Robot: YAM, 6 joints.
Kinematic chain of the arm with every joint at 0, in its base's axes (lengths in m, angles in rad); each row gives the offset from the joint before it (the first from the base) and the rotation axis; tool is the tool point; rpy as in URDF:
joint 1: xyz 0 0 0.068 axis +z
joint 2: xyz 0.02 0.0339 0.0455 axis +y
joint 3: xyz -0.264 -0.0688 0 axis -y
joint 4: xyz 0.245 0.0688 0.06 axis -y
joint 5: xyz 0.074 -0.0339 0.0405 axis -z
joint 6: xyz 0.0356 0 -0.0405 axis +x
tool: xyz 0 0 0 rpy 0 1.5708 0
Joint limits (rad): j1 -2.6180..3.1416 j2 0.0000..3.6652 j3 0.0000..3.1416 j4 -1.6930..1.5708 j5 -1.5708..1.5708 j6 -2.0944..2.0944
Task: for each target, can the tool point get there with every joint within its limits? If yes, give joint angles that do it. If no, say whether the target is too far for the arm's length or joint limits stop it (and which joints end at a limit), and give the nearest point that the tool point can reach.
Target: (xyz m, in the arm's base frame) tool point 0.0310 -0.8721 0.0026
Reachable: no: too far | nearest point 0.0228 -0.6402 0.0328 | short by 0.234 m
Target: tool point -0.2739 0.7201 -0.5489
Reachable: no: too far | nearest point -0.1786 0.4696 -0.2764 | short by 0.382 m
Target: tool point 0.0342 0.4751 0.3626
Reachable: yes | joints 1.4409 1.9895 1.7442 0.3411 -0.8897 -0.4342
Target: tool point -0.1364 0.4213 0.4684
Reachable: yes | joints 1.8398 1.8996 1.8803 0.5196 -0.5793 -1.7569
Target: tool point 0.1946 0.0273 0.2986
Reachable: yes | joints 0.1368 1.1195 1.0704 -1.1090 -0.0144 -1.7286
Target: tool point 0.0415 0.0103 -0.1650
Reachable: yes | joints -0.4092 3.2827 0.7777 -0.1323 -0.8186 0.4265
